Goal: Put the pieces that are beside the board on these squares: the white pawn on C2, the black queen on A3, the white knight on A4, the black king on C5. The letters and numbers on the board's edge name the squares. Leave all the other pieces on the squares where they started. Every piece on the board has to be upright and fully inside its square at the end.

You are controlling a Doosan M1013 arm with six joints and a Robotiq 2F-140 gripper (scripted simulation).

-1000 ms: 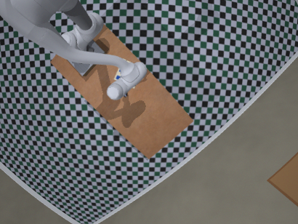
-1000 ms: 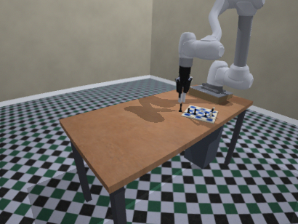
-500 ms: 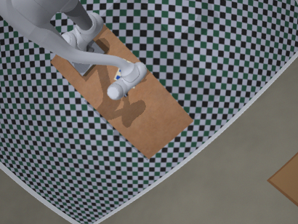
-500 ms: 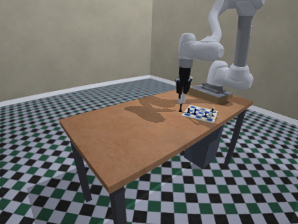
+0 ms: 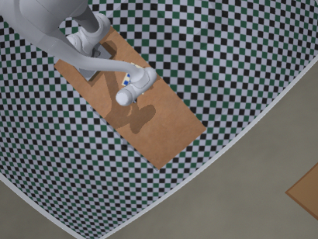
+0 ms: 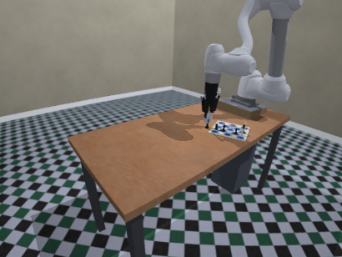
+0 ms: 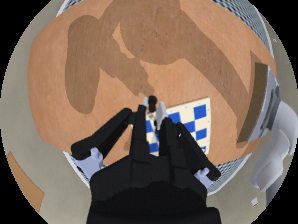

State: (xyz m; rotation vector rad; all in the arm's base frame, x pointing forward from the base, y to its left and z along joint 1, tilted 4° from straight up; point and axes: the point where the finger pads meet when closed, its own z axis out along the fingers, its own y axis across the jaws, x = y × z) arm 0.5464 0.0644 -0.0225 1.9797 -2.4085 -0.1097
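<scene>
The black chess piece is 40 mm below my hand. Round my hand: blue-and-white chessboard 90 mm behind, 110 mm to the left, 60 mm below; then small white piece 120 mm behind, 100 mm to the left, 50 mm below; then white knight 80 mm behind, 200 mm to the left, 50 mm below.
</scene>
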